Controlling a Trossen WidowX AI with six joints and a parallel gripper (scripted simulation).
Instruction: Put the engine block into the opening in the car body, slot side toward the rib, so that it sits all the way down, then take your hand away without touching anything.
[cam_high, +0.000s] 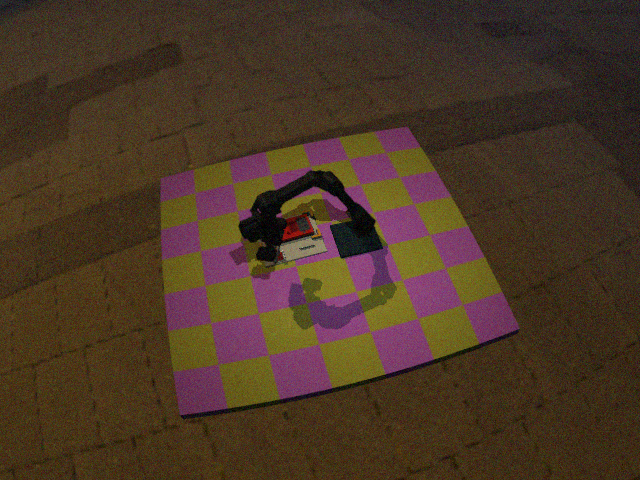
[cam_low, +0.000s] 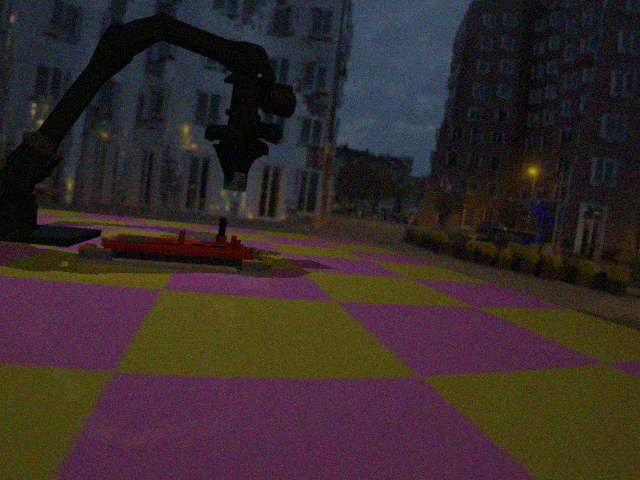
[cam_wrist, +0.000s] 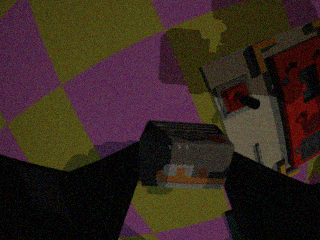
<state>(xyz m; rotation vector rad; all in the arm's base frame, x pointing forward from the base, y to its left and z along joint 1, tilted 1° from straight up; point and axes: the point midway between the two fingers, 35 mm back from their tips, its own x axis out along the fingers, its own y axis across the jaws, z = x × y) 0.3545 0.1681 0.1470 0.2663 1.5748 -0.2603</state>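
Right now my gripper tip is right at the engine block. The rest, counted from my gripper tip: fixture plate: 4 cm behind, 20 cm to the right, 12 cm below.
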